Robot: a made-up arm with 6 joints.
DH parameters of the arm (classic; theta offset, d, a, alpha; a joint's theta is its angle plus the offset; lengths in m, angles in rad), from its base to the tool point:
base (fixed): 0.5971 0 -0.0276 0
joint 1: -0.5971 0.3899 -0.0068 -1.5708
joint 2: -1.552 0 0.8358 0
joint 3: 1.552 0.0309 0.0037 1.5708
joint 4: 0 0.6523 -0.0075 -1.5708
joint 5: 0 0.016 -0.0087 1.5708
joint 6: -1.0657 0 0.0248 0
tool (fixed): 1.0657 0.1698 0 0
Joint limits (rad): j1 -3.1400..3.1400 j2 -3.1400..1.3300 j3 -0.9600..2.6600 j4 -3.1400..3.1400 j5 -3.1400..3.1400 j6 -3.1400..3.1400
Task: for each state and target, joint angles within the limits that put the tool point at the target. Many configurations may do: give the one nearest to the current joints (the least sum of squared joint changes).
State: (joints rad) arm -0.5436 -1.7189 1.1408 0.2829 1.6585 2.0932
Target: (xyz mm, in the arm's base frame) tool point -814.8 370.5 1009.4
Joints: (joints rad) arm -0.3366 -1.6213 1.3330 0.2238 1.6851 2.0856
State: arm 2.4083 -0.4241 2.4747 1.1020 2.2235 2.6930
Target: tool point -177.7 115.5 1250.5
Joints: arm 1.8446 -0.4123 1.8310 1.2604 2.6918 2.6224
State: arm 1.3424 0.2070 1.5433 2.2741 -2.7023 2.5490
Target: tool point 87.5 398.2 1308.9
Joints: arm 1.4154 -0.0817 1.4518 2.2615 -2.7583 2.5573
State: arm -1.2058 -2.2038 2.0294 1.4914 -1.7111 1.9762
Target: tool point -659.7 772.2 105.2
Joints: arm -1.0277 -2.5288 1.7085 1.4203 -1.7167 1.9836
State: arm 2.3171 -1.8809 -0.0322 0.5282 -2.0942 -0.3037
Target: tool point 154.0 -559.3 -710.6
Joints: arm 1.8396 -2.3013 -0.7403 0.3609 -2.2304 -0.3187
